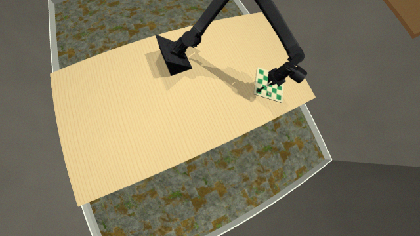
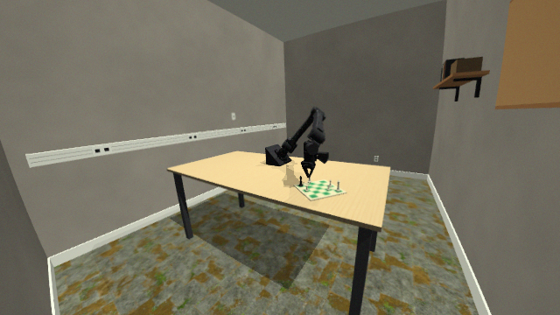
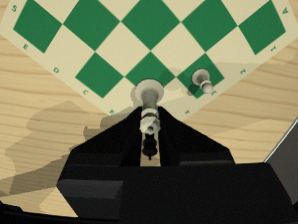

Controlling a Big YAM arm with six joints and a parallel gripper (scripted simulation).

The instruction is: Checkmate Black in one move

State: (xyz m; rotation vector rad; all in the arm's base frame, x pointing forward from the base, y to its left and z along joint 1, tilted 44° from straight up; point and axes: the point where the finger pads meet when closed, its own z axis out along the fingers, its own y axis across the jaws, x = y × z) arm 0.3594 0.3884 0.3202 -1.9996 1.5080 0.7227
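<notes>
Now: the black piece 10 mm ahead of my hand, 50 mm to the right of it and 40 mm below it. Also, from my hand: white piece (10 mm below); chessboard (10 mm behind, 60 mm to the left, 70 mm below).
</notes>
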